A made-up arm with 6 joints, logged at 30 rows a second.
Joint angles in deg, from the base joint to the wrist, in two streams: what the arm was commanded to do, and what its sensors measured. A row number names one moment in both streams.
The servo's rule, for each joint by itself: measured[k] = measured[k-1] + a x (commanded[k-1-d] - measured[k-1]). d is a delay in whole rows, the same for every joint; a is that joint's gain. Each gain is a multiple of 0.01, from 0.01 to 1. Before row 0 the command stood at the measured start. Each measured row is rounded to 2 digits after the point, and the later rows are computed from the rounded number. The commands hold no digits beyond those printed.
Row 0, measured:
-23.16 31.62 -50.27 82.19 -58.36 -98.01
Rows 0 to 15, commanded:
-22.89 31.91 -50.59 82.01 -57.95 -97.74
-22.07 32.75 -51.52 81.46 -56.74 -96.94
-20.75 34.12 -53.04 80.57 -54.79 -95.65
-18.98 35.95 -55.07 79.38 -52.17 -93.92
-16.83 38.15 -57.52 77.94 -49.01 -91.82
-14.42 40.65 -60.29 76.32 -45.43 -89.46
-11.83 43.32 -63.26 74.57 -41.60 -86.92
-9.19 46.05 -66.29 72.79 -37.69 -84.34
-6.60 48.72 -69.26 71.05 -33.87 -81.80
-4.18 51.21 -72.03 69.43 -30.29 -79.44
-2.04 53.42 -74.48 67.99 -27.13 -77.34
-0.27 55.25 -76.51 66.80 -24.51 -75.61
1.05 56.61 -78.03 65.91 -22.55 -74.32
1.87 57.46 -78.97 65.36 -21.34 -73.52
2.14 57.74 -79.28 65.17 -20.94 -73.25
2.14 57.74 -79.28 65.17 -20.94 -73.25
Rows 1 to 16, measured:
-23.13 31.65 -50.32 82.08 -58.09 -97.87
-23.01 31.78 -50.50 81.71 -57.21 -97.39
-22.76 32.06 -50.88 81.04 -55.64 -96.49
-22.34 32.53 -51.51 80.06 -53.38 -95.15
-21.73 33.20 -52.41 78.81 -50.54 -93.42
-20.93 34.09 -53.59 77.34 -47.22 -91.36
-19.93 35.20 -55.04 75.71 -43.57 -89.05
-18.75 36.50 -56.73 73.99 -39.75 -86.60
-17.41 37.97 -58.61 72.26 -35.93 -84.10
-15.95 39.56 -60.62 70.59 -32.26 -81.68
-14.42 41.22 -62.70 69.06 -28.93 -79.42
-12.86 42.90 -64.77 67.73 -26.06 -77.44
-11.33 44.55 -66.76 66.66 -23.78 -75.82
-9.88 46.10 -68.59 65.89 -22.19 -74.62
-8.56 47.50 -70.19 65.47 -21.38 -73.91
-7.38 48.73 -71.55 65.29 -21.09 -73.57
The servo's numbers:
d 0
a 0.11 0.12 0.15 0.59 0.65 0.52

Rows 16 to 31, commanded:
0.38 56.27 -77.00 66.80 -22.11 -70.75
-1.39 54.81 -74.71 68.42 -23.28 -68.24
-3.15 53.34 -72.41 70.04 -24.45 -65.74
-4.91 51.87 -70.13 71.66 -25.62 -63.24
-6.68 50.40 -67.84 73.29 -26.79 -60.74
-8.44 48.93 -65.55 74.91 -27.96 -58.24
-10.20 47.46 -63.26 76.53 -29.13 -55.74
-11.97 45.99 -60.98 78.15 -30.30 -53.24
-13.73 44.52 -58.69 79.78 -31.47 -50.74
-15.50 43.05 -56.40 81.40 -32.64 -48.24
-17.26 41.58 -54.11 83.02 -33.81 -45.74
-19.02 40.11 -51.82 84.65 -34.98 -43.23
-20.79 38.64 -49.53 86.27 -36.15 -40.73
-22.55 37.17 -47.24 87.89 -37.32 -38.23
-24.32 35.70 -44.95 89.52 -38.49 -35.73
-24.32 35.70 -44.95 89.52 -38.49 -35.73
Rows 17 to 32, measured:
-6.53 49.63 -72.37 66.18 -21.75 -72.10
-5.96 50.25 -72.72 67.50 -22.74 -70.09
-5.65 50.62 -72.67 69.00 -23.85 -67.83
-5.57 50.77 -72.29 70.57 -25.00 -65.44
-5.69 50.73 -71.62 72.17 -26.16 -63.00
-5.99 50.51 -70.71 73.79 -27.33 -60.52
-6.45 50.14 -69.59 75.41 -28.50 -58.03
-7.06 49.64 -68.30 77.03 -29.67 -55.54
-7.79 49.03 -66.86 78.65 -30.84 -53.04
-8.64 48.31 -65.29 80.27 -32.01 -50.54
-9.59 47.50 -63.61 81.89 -33.18 -48.04
-10.63 46.61 -61.84 83.52 -34.35 -45.54
-11.75 45.65 -59.99 85.14 -35.52 -43.04
-12.94 44.63 -58.08 86.76 -36.69 -40.54
-14.19 43.56 -56.11 88.39 -37.86 -38.04
-15.30 42.62 -54.44 89.06 -38.27 -36.84

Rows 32 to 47, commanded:
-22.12 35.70 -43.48 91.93 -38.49 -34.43
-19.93 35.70 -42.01 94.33 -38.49 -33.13
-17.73 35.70 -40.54 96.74 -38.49 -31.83
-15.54 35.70 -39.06 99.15 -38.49 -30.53
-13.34 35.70 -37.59 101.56 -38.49 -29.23
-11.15 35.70 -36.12 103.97 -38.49 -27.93
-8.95 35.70 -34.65 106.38 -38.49 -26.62
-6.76 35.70 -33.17 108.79 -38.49 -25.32
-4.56 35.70 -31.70 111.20 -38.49 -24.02
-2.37 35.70 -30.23 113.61 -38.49 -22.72
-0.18 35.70 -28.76 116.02 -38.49 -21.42
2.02 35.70 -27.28 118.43 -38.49 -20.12
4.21 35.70 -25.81 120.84 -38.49 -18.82
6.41 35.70 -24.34 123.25 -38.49 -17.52
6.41 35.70 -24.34 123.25 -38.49 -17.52
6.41 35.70 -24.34 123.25 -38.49 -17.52
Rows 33 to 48, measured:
-16.05 41.79 -52.80 90.75 -38.41 -35.59
-16.48 41.06 -51.18 92.86 -38.46 -34.31
-16.62 40.42 -49.58 95.15 -38.48 -33.02
-16.50 39.85 -48.00 97.51 -38.49 -31.73
-16.15 39.35 -46.44 99.90 -38.49 -30.43
-15.60 38.91 -44.89 102.30 -38.49 -29.13
-14.87 38.52 -43.35 104.71 -38.49 -27.82
-13.98 38.18 -41.82 107.12 -38.49 -26.52
-12.94 37.88 -40.30 109.53 -38.49 -25.22
-11.78 37.62 -38.79 111.94 -38.49 -23.92
-10.50 37.39 -37.29 114.35 -38.49 -22.62
-9.12 37.19 -35.79 116.76 -38.49 -21.32
-7.65 37.01 -34.29 119.17 -38.49 -20.02
-6.10 36.85 -32.80 121.58 -38.49 -18.72
-4.72 36.71 -31.53 122.57 -38.49 -18.10
-3.50 36.59 -30.45 122.97 -38.49 -17.80

